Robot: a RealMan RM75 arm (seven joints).
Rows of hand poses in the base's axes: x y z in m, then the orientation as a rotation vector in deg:
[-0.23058, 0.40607, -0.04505, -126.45, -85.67, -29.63]
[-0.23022, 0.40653, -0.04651, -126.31, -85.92, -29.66]
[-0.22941, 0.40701, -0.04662, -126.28, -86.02, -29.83]
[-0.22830, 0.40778, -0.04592, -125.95, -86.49, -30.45]
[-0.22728, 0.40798, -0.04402, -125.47, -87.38, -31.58]
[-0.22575, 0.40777, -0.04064, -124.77, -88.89, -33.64]
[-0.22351, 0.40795, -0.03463, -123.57, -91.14, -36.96]
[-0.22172, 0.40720, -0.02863, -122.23, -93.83, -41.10]
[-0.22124, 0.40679, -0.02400, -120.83, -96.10, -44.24]
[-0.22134, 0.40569, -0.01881, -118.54, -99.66, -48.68]
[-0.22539, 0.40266, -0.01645, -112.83, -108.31, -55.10]
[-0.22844, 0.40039, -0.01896, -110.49, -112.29, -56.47]
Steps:
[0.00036, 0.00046, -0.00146, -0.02, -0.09, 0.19]
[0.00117, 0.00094, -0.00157, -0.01, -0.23, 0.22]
[0.00228, 0.00171, -0.00087, 0.14, -0.76, 0.50]
[0.00330, 0.00191, 0.00103, 0.30, -1.76, 0.97]
[0.00483, 0.00170, 0.00441, 0.50, -3.58, 1.67]
[0.00707, 0.00188, 0.01042, 0.90, -6.45, 2.72]
[0.00886, 0.00113, 0.01642, 1.23, -10.06, 3.85]
[0.00934, 0.00072, 0.02105, 1.54, -12.83, 4.98]
[0.00924, -0.00038, 0.02624, 1.83, -16.88, 6.84]
[0.00519, -0.00341, 0.02860, 1.39, -23.93, 12.11]
[0.00214, -0.00568, 0.02609, 0.59, -26.20, 14.63]

